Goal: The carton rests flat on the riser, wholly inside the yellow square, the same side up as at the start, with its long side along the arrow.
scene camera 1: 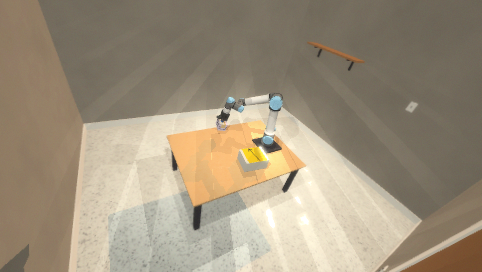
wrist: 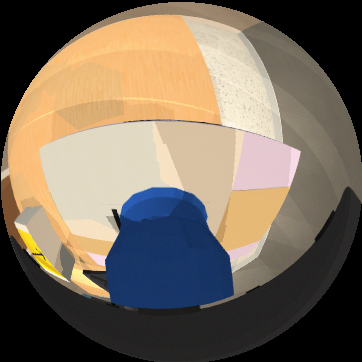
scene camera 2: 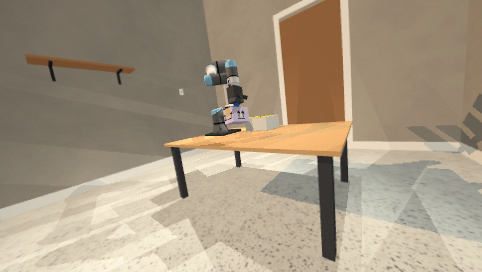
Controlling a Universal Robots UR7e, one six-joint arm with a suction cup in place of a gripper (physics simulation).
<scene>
My suction cup (wrist: 164, 256) carries a carton (wrist: 241, 177), clear of everything else. On the table rests a white riser (wrist: 45, 245).
</scene>
